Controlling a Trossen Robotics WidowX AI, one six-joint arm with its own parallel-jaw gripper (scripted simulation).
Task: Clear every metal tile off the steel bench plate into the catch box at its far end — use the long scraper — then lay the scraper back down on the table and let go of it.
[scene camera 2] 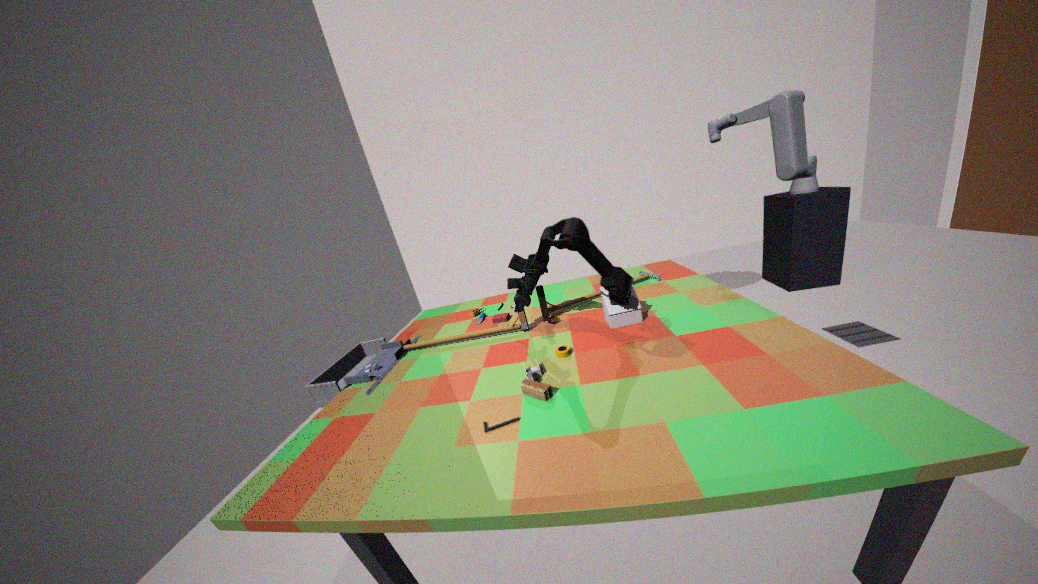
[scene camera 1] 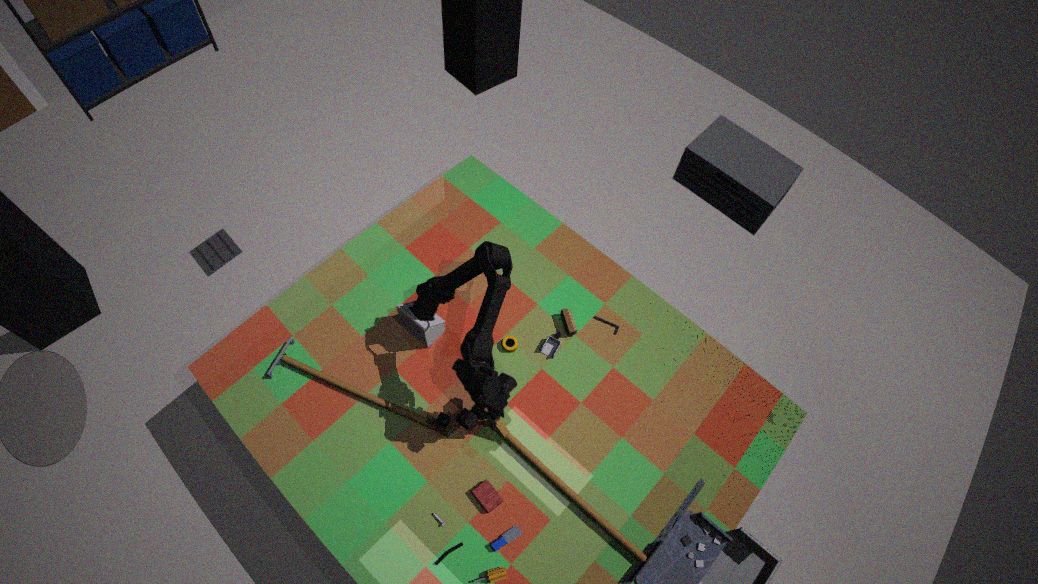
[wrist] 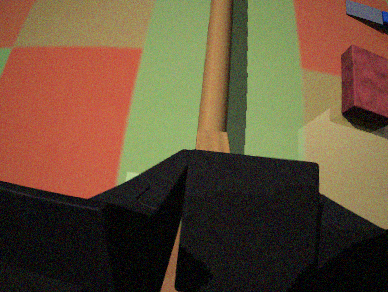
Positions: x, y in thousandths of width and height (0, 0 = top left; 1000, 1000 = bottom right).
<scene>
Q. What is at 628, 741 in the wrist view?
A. A long scraper.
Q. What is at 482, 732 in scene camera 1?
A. A long scraper.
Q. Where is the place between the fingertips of my gripper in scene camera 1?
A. At 481, 720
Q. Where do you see a long scraper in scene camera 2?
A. At 505, 557
</scene>
